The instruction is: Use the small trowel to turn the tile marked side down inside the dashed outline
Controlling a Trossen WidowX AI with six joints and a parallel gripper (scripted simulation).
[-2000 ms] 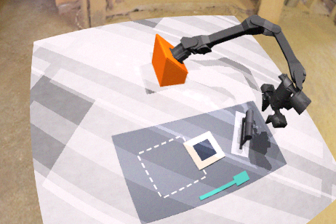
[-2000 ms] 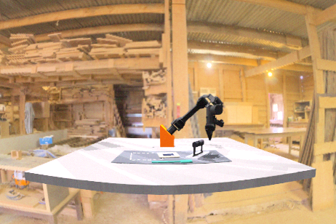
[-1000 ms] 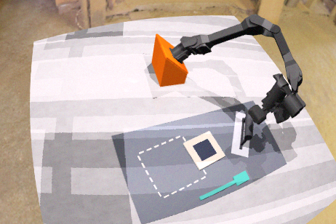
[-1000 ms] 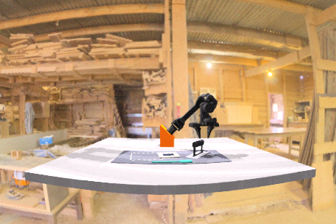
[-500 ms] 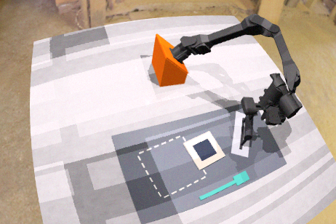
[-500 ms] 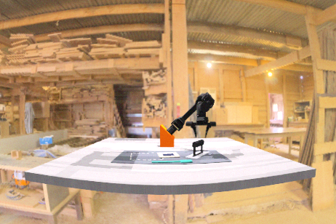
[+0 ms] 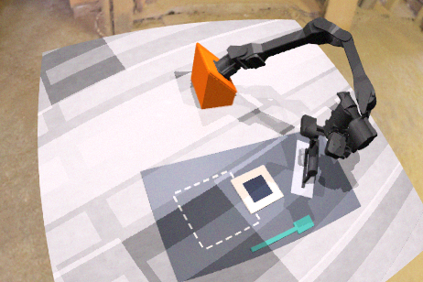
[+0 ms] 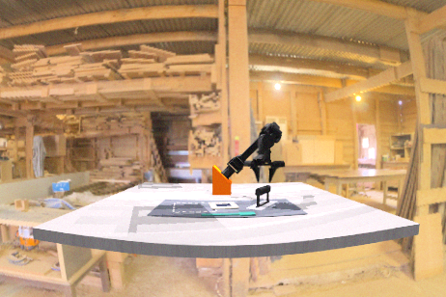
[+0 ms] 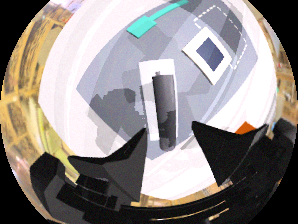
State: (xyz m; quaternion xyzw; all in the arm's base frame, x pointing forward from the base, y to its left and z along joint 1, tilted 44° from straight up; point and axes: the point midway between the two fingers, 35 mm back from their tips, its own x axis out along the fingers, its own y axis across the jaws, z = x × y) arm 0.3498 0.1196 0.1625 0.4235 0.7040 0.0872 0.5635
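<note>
The small trowel is 7 cm below my gripper tip, 2 cm behind it and 1 cm to the left of it. Round my gripper tip: teal trowel: 19 cm ahead, 14 cm to the right, 10 cm below; tile: 19 cm to the right, 10 cm below, 3 cm ahead; grey mat: 17 cm to the right, 13 cm below, 5 cm ahead.
</note>
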